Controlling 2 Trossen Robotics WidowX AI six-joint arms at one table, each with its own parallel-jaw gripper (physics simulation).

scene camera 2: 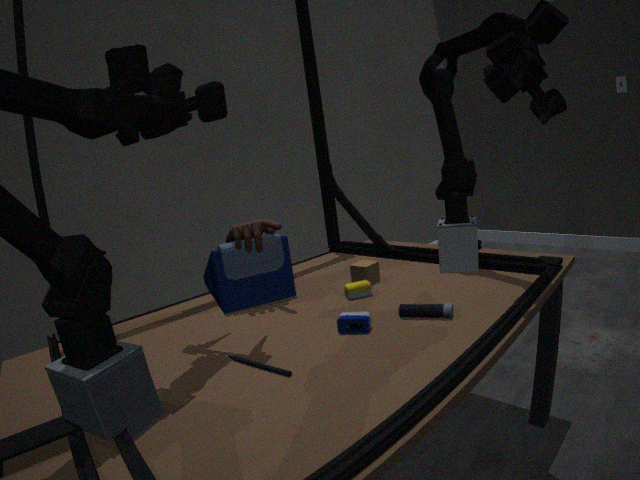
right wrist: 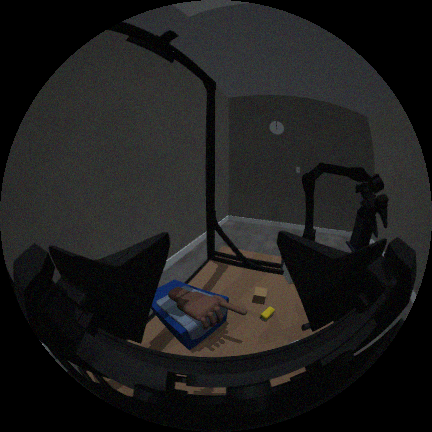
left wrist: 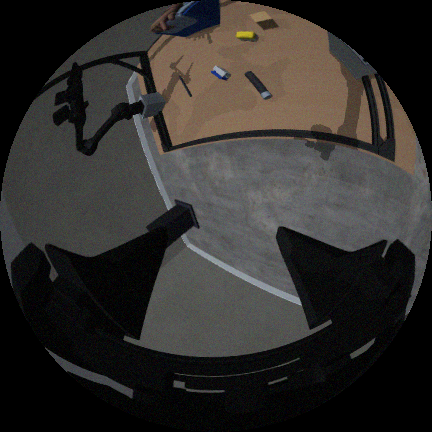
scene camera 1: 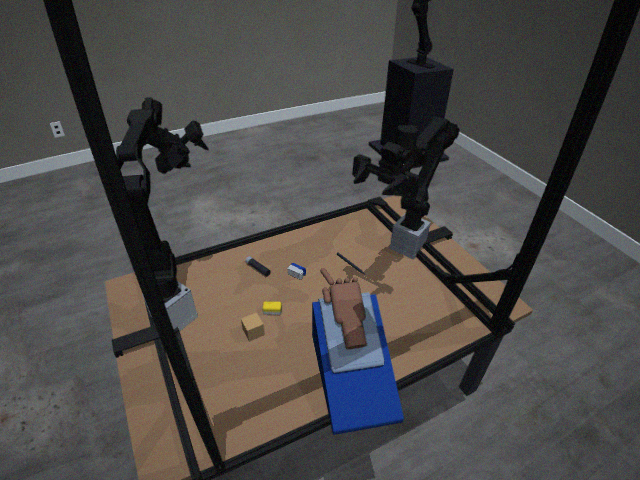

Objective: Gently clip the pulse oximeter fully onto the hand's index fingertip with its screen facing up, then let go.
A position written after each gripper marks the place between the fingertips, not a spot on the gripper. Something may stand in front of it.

Note:
The left gripper (scene camera 2: 532,106) is open, holding nothing. The right gripper (scene camera 2: 208,111) is open, holding nothing. Also in view: a grey pad on blue wedge (scene camera 1: 359,385).
The left gripper also shows in the right wrist view (right wrist: 380,232), in the left wrist view (left wrist: 223,232) and in scene camera 1 (scene camera 1: 199,157). The right gripper shows as well in the right wrist view (right wrist: 224,238) and in scene camera 1 (scene camera 1: 368,187). The grey pad on blue wedge shows as well in scene camera 2 (scene camera 2: 237,279) and in the right wrist view (right wrist: 186,329).

